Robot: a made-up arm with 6 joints.
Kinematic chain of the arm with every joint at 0, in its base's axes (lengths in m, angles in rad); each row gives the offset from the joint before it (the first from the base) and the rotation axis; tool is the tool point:
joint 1: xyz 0 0 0.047 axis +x
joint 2: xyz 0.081 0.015 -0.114 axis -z
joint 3: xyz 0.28 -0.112 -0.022 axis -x
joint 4: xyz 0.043 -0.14 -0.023 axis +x
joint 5: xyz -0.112 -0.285 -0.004 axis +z
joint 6: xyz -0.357 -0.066 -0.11 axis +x
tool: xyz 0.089 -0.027 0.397
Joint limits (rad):
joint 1: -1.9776..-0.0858
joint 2: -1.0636..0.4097
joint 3: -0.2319..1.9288
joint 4: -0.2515..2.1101
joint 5: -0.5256..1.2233
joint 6: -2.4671..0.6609
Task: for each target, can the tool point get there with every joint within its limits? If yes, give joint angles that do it. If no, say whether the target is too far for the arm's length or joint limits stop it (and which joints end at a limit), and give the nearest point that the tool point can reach.
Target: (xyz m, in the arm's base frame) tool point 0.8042 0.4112 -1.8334
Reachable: no: too far | nearest point 0.5289 0.1414 -0.8509 | short by 1.055 m
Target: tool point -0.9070 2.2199 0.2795
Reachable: no: too far | nearest point -0.0778 0.7498 0.3008 | short by 1.688 m
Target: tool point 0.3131 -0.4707 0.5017
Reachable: yes | joints -0.2979 -0.3572 0.6054 0.4035 0.5397 -0.1011
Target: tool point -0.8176 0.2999 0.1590
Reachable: no: joint limits stop it (at a limit: joint 2, joint 3, joint 4) | nearest point -0.3137 0.3303 0.1704 | short by 0.505 m
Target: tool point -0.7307 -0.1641 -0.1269
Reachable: no: joint limits stop it (at a limit: joint 2, joint 3, joint 4, joint 5, joint 6) | nearest point -0.2815 -0.1903 -0.1547 | short by 0.451 m
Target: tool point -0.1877 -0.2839 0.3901
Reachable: yes | joints -1.6757 0.1761 0.3480 1.2381 0.7636 -1.4521
